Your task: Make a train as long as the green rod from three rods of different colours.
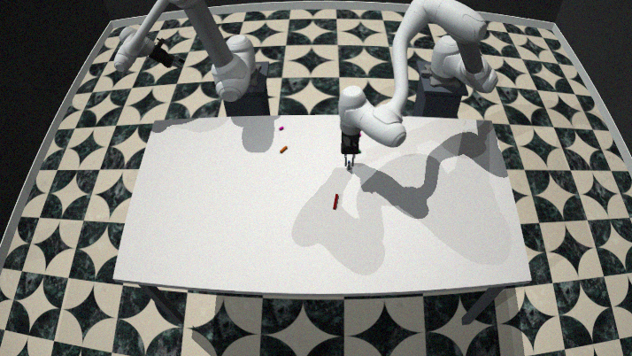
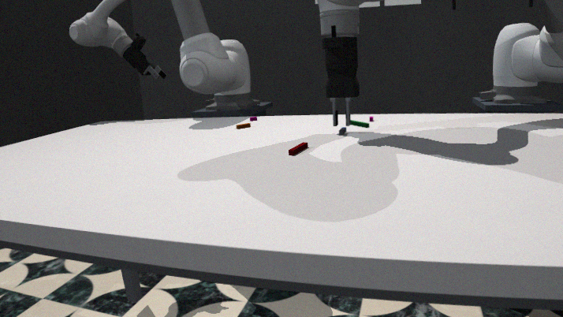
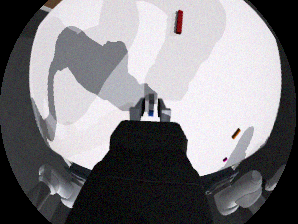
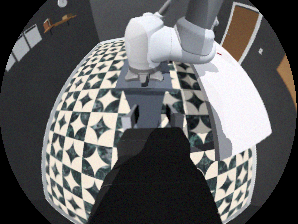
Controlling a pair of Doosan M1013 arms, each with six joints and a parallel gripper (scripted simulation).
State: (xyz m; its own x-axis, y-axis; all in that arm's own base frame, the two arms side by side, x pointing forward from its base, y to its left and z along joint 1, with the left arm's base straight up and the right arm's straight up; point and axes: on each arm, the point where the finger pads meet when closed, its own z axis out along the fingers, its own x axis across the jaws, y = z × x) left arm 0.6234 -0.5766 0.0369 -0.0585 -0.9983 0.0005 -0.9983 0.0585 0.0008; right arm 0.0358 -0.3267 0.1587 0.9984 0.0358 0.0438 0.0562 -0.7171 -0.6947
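The grey rod is 3 cm below my left hand. From my left hand the other things lie so: green rod 11 cm behind, 3 cm to the left, 3 cm below; red rod 18 cm ahead, 6 cm to the right, 3 cm below; blue rod 3 cm below, 2 cm behind.
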